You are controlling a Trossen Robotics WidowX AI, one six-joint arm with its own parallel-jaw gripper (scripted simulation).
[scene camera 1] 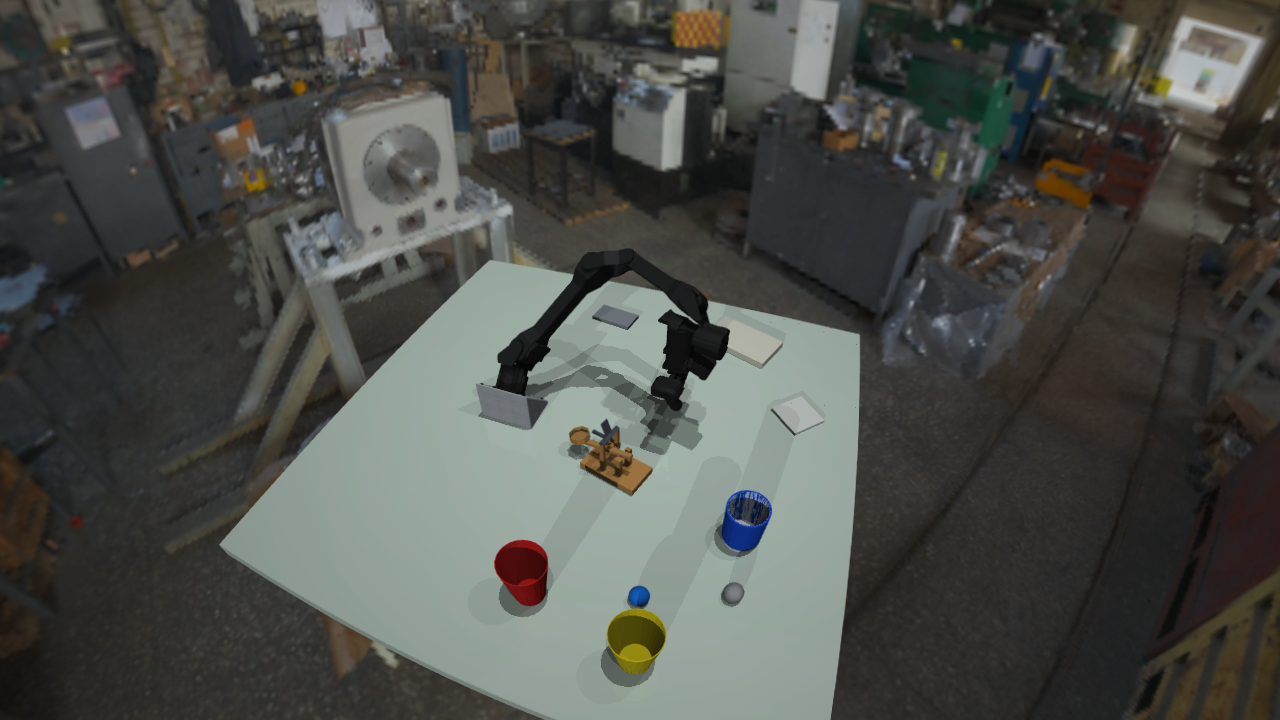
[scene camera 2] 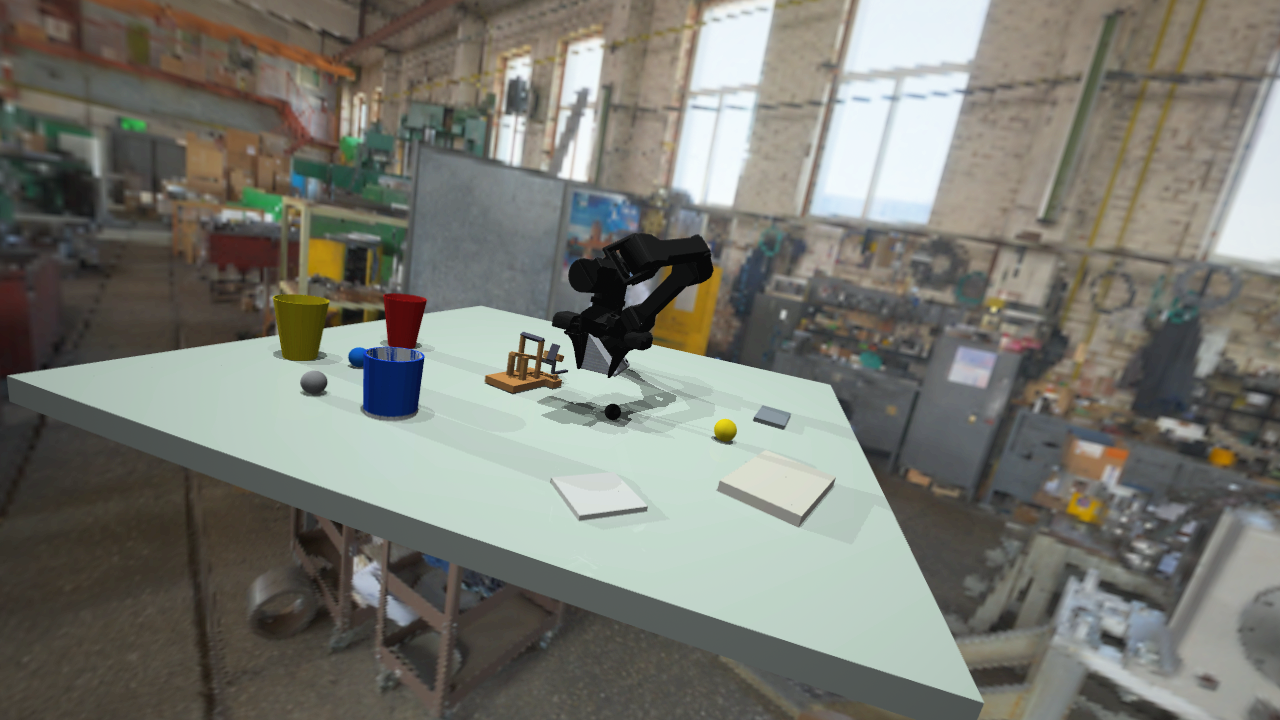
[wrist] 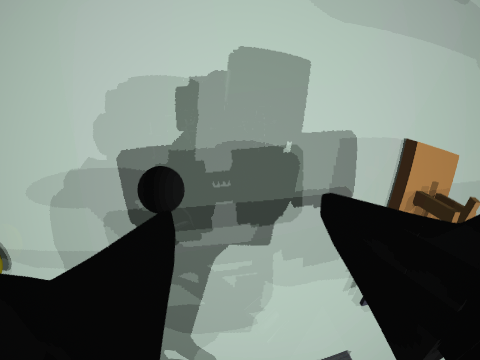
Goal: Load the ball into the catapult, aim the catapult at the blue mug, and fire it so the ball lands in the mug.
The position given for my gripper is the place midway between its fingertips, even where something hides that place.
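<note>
My gripper's open and holding nothing; you can see the gripper (scene camera 2: 594,373), (scene camera 1: 675,397), (wrist: 249,213). There's a catapult here too, and that catapult (scene camera 1: 606,461), (scene camera 2: 523,378) shows in both of those scene cameras. A black ball (wrist: 160,189) is there as well.
</note>
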